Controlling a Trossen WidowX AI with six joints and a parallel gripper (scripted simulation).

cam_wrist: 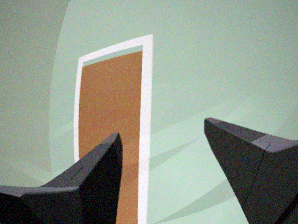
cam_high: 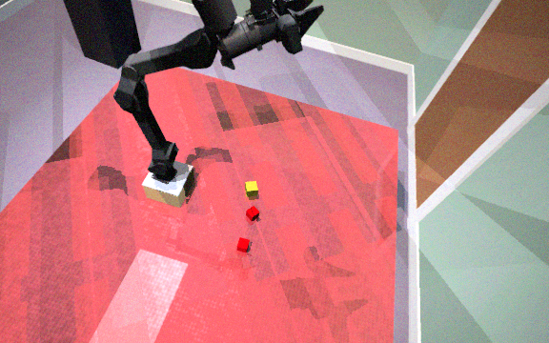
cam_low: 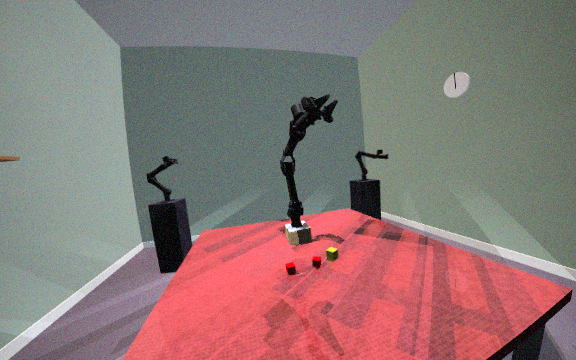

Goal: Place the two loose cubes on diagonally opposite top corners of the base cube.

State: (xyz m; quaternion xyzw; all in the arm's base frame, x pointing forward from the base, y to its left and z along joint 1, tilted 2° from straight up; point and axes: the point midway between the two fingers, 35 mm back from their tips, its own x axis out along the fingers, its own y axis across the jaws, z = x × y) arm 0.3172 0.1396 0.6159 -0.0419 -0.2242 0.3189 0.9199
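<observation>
The yellow base cube is 70 cm below my gripper tip, 7 cm behind it and 3 cm to the right of it.
</observation>
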